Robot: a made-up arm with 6 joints.
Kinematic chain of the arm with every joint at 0, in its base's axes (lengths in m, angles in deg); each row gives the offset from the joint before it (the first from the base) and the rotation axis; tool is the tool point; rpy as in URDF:
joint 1: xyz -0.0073 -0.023 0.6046 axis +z
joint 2: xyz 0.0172 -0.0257 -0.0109 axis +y
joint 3: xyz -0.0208 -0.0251 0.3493 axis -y
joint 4: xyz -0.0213 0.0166 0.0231 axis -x
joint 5: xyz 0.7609 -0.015 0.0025 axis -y
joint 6: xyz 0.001 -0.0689 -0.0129 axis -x
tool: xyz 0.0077 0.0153 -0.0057 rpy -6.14 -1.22 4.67
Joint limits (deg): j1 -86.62..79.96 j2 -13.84..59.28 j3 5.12..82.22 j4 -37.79..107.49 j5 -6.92..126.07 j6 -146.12..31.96
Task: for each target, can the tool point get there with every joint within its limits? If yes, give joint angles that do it. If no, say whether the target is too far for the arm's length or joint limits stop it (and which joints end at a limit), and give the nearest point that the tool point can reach.
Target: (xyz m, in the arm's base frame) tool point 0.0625 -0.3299 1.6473
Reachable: yes | joints -58.54 7.12 73.45 15.25 38.78 -53.27
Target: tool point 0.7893 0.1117 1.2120
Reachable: yes | joints 13.06 17.28 32.04 70.45 78.08 -24.00
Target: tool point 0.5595 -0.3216 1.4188
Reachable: yes | joints -18.52 10.52 49.91 -22.06 81.28 -52.52
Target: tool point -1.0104 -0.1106 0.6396
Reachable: no: joint limits stop it (at a limit: joint 1, joint 2, joint 3, joint 5, joint 6) | nearest point -0.0941 -0.6394 1.1595 | short by 1.179 m
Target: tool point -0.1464 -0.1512 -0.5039
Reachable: no: joint limits stop it (at a limit: joint 1, joint 2, joint 3, joint 4, joint 6) | nearest point -0.0434 -0.7377 0.1602 | short by 0.892 m
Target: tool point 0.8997 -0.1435 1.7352
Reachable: no: too far | nearest point 0.6981 -0.1167 1.4766 | short by 0.329 m
